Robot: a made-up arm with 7 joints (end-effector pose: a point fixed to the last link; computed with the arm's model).
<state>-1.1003 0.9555 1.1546 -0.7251 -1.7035 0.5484 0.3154</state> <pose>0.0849 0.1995 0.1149 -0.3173 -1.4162 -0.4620</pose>
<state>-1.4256 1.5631 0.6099 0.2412 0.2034 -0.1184 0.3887</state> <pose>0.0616 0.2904 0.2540 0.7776 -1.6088 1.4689</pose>
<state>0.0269 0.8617 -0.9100 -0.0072 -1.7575 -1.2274 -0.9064</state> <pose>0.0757 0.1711 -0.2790 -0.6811 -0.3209 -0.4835</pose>
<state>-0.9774 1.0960 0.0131 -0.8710 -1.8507 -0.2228 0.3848</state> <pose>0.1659 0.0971 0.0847 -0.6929 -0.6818 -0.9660</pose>
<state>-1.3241 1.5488 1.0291 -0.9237 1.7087 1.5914 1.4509</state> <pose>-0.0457 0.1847 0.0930 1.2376 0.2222 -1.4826</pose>
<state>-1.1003 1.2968 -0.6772 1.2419 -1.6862 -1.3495 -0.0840</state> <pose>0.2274 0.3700 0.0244 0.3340 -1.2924 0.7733</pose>
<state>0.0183 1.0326 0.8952 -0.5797 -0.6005 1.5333 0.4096</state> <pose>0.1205 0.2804 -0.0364 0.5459 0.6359 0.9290</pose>
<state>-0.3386 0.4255 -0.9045 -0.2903 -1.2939 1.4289 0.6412</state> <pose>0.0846 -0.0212 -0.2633 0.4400 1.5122 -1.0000</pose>
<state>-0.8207 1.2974 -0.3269 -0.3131 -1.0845 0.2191 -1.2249</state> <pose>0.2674 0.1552 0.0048 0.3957 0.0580 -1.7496</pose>
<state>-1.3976 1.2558 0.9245 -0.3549 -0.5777 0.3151 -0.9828</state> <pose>0.0553 0.2469 0.1999 1.0477 -1.4307 -0.2561</pose>
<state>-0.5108 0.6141 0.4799 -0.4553 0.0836 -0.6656 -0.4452</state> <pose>0.1903 0.1656 -0.0276 1.1110 -1.2633 -0.2513</pose>
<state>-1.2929 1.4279 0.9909 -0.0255 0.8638 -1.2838 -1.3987</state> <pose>0.0627 0.2398 0.1922 2.6313 0.2793 0.6222</pose>
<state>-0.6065 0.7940 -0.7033 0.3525 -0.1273 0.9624 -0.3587</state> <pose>0.2519 0.1817 -0.2602 0.8307 1.3046 -0.3382</pose>
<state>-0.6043 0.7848 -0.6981 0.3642 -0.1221 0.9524 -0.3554</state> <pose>0.2518 0.1809 -0.2624 0.8282 1.3005 -0.3371</pose>
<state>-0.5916 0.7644 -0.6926 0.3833 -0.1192 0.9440 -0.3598</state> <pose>0.2481 0.1785 -0.2695 0.8089 1.3161 -0.3489</pose>
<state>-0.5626 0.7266 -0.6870 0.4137 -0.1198 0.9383 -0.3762</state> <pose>0.2384 0.1735 -0.2839 0.7631 1.3623 -0.3804</pose>
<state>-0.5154 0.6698 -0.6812 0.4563 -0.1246 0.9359 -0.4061</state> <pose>0.2207 0.1649 -0.3056 0.6848 1.4416 -0.4327</pose>
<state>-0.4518 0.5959 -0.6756 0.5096 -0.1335 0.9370 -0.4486</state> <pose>0.1942 0.1522 -0.3320 0.5723 1.5494 -0.5021</pose>
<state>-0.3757 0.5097 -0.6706 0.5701 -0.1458 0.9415 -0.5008</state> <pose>0.1592 0.1352 -0.3593 0.4280 1.6757 -0.5816</pose>
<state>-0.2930 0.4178 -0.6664 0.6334 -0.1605 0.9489 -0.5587</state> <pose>0.1181 0.1145 -0.3832 0.2585 1.8076 -0.6623</pose>
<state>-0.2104 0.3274 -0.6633 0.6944 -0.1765 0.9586 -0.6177</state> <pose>0.0750 0.0917 -0.4005 0.0755 1.9319 -0.7364</pose>
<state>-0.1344 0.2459 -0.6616 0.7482 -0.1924 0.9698 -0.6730</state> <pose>0.0347 0.0690 -0.4106 -0.1049 2.0383 -0.7976</pose>
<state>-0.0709 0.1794 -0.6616 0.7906 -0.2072 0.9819 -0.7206</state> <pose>0.0012 0.0490 -0.4145 -0.2654 2.1208 -0.8437</pose>
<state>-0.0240 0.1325 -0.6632 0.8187 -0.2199 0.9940 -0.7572</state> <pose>-0.0230 0.0339 -0.4147 -0.3900 2.1780 -0.8744</pose>
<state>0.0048 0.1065 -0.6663 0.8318 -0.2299 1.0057 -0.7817</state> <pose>-0.0373 0.0250 -0.4136 -0.4702 2.2127 -0.8923</pose>
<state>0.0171 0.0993 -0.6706 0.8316 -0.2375 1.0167 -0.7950</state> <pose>-0.0431 0.0220 -0.4126 -0.5073 2.2297 -0.9004</pose>
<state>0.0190 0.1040 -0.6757 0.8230 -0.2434 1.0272 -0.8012</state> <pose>-0.0435 0.0227 -0.4120 -0.5163 2.2365 -0.9032</pose>
